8 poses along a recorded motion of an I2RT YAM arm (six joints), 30 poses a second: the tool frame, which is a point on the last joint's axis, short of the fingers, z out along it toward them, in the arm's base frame.
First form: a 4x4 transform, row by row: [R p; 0 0 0 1], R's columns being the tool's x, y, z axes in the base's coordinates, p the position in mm. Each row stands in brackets.
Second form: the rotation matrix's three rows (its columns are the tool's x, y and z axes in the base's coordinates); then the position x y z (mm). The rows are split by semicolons. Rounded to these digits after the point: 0 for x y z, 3 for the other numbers.
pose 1, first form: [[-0.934 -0.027 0.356 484], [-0.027 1.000 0.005 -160], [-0.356 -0.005 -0.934 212], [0 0 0 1]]
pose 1, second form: -0.934 -0.027 0.356; -0.027 1.000 0.005; -0.356 -0.005 -0.934; 484 -160 212
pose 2, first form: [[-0.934 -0.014 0.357 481], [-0.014 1.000 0.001 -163], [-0.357 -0.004 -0.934 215], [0 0 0 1]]
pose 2, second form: -0.934 -0.014 0.357; -0.014 1.000 0.001; -0.357 -0.004 -0.934; 481 -163 215
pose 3, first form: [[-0.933 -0.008 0.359 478], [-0.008 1.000 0.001 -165], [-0.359 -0.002 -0.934 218], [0 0 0 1]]
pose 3, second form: -0.933 -0.008 0.359; -0.008 1.000 0.001; -0.359 -0.002 -0.934; 478 -165 218
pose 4, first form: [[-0.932 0.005 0.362 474], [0.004 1.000 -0.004 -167], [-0.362 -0.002 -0.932 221], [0 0 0 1]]
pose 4, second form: -0.932 0.005 0.362; 0.004 1.000 -0.004; -0.362 -0.002 -0.932; 474 -167 221
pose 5, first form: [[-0.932 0.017 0.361 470], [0.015 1.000 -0.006 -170], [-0.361 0.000 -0.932 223], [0 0 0 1]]
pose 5, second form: -0.932 0.017 0.361; 0.015 1.000 -0.006; -0.361 0.000 -0.932; 470 -170 223
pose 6, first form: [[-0.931 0.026 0.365 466], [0.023 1.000 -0.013 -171], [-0.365 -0.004 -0.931 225], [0 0 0 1]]
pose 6, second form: -0.931 0.026 0.365; 0.023 1.000 -0.013; -0.365 -0.004 -0.931; 466 -171 225
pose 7, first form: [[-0.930 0.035 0.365 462], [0.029 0.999 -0.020 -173], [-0.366 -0.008 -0.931 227], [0 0 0 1]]
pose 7, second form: -0.930 0.035 0.365; 0.029 0.999 -0.020; -0.366 -0.008 -0.931; 462 -173 227
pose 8, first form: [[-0.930 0.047 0.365 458], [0.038 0.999 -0.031 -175], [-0.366 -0.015 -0.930 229], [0 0 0 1]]
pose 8, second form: -0.930 0.047 0.365; 0.038 0.999 -0.031; -0.366 -0.015 -0.930; 458 -175 229
